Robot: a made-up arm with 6 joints.
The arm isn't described. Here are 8 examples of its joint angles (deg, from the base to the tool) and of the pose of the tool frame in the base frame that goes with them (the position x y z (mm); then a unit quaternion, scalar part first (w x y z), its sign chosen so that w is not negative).
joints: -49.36 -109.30 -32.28 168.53 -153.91 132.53
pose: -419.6 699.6 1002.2 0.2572 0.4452 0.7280 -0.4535
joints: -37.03 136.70 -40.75 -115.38 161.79 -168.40
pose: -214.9 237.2 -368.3 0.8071 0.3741 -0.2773 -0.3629
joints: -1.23 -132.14 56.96 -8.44 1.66 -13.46
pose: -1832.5 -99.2 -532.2 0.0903 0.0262 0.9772 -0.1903
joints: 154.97 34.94 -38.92 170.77 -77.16 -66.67
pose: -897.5 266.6 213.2 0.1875 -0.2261 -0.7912 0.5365
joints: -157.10 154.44 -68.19 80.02 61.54 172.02
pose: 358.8 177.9 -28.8 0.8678 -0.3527 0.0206 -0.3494
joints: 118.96 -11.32 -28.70 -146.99 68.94 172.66
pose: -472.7 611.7 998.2 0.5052 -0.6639 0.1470 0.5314
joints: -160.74 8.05 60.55 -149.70 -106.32 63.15
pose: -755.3 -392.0 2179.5 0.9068 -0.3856 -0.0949 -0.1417
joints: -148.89 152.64 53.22 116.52 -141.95 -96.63
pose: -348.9 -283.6 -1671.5 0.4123 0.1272 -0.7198 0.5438
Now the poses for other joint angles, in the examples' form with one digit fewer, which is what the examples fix.
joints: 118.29 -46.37 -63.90 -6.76 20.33 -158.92
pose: 20 256 741 0.048 0.528 0.839 0.120
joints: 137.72 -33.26 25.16 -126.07 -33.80 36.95
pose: -97 -23 2059 0.317 -0.436 -0.309 -0.783
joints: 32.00 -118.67 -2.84 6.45 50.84 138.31
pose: -1122 -865 751 0.255 -0.031 -0.347 -0.902
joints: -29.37 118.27 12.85 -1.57 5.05 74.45
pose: 509 -447 -1182 0.613 -0.212 0.695 0.310
